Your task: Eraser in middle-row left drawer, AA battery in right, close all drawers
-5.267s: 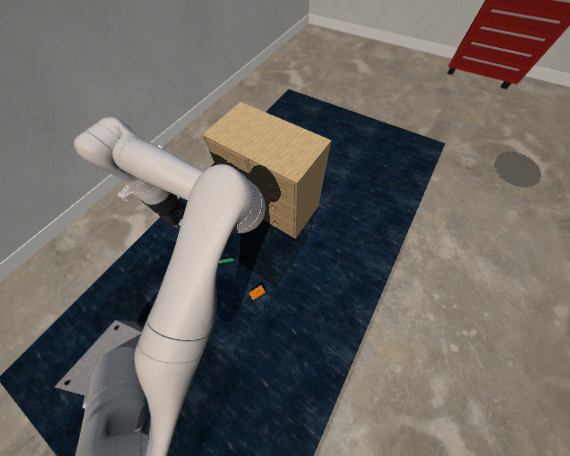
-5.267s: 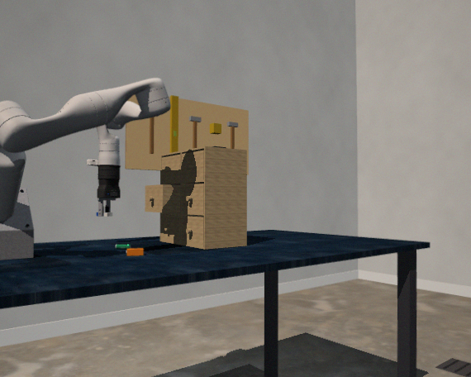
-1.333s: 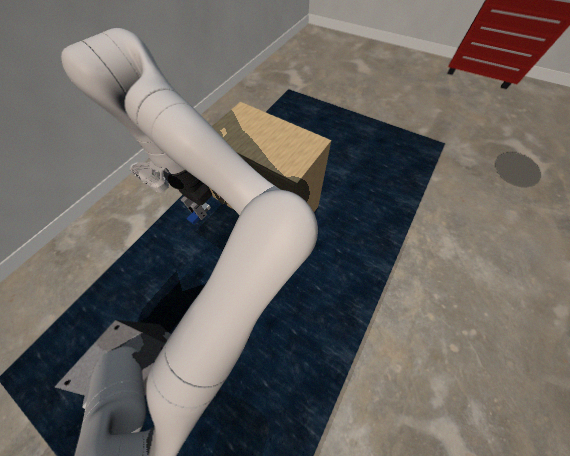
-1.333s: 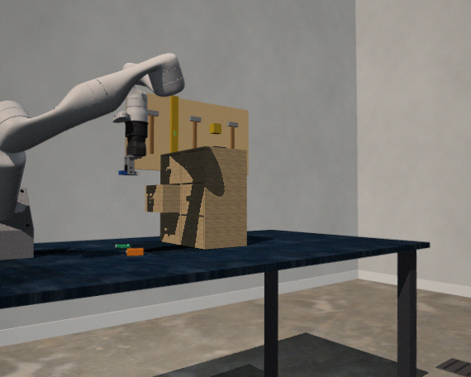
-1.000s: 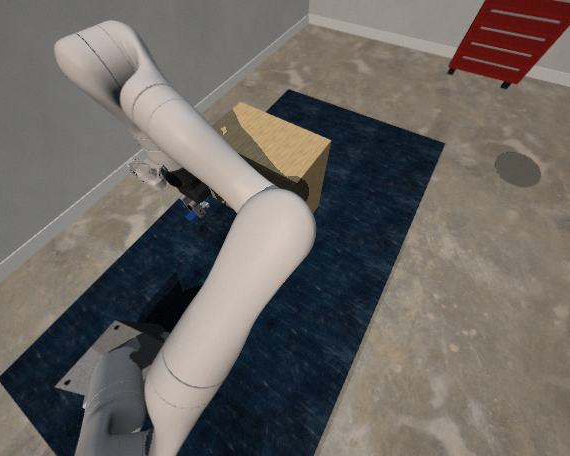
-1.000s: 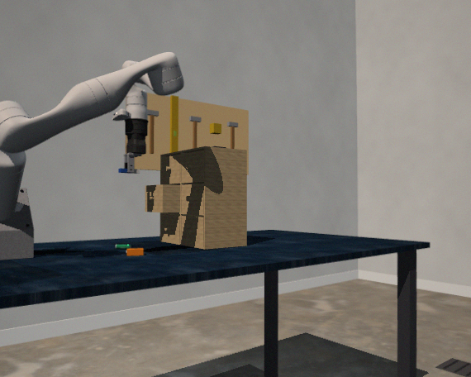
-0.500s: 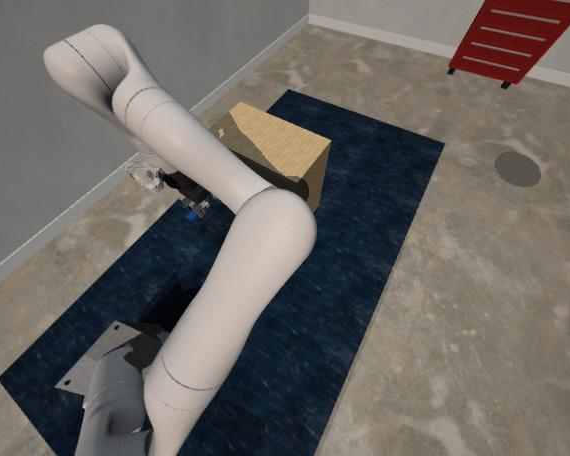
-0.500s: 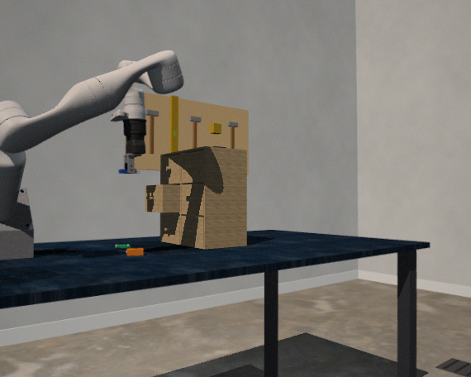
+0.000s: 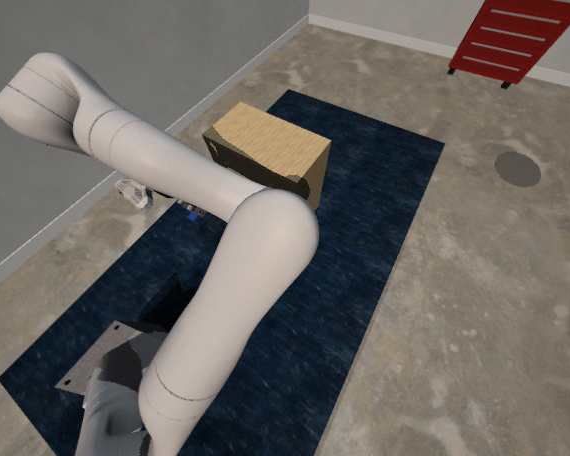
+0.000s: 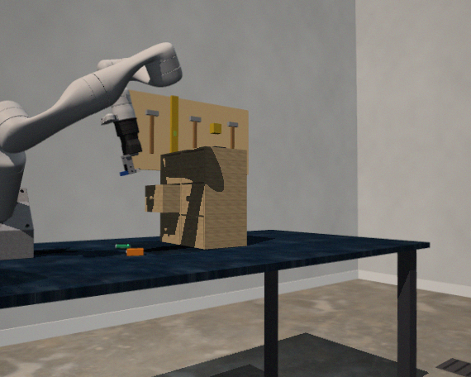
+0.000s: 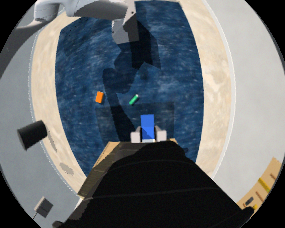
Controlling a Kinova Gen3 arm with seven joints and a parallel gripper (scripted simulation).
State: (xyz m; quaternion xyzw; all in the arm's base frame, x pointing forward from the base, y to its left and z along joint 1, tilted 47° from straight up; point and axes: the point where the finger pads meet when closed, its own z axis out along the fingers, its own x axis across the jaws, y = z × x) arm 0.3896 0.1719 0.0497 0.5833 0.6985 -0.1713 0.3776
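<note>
My gripper is now 10 mm short of the white eraser and 10 mm above it. Also, from my hand: green AA battery: 260 mm below, 50 mm to the right, 40 mm behind; then orange block: 250 mm below, 210 mm to the right, 70 mm behind.
</note>
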